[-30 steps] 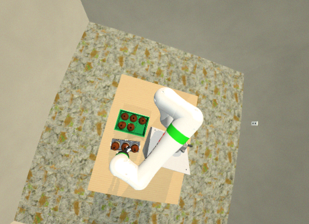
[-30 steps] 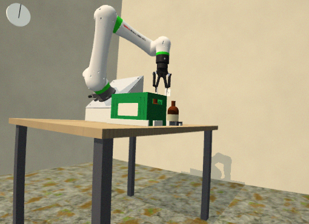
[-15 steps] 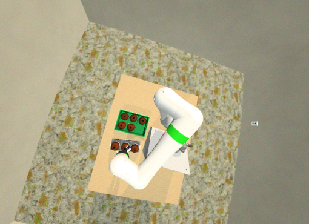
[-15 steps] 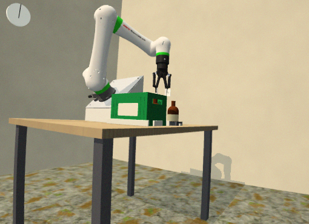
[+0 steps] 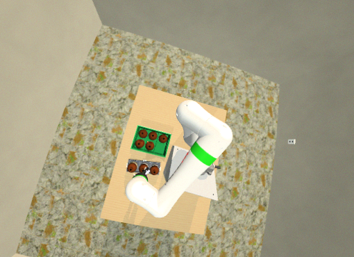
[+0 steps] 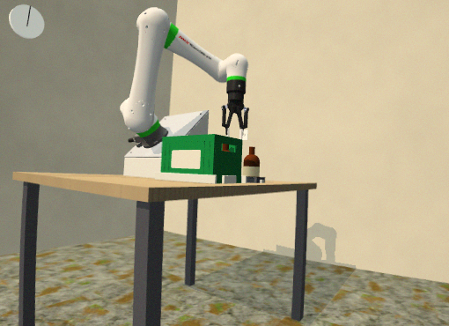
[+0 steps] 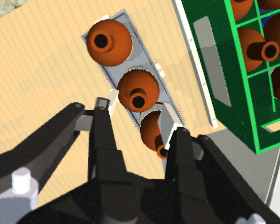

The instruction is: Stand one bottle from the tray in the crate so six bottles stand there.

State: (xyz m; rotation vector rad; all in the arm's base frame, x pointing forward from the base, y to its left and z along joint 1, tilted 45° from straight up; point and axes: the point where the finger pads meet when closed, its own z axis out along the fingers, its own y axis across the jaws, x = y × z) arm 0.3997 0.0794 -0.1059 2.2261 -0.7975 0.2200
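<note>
The brown bottle is 130 mm below my hand. Also, from my hand: grey tray (200 mm below); then green crate (230 mm to the right, 130 mm below).
</note>
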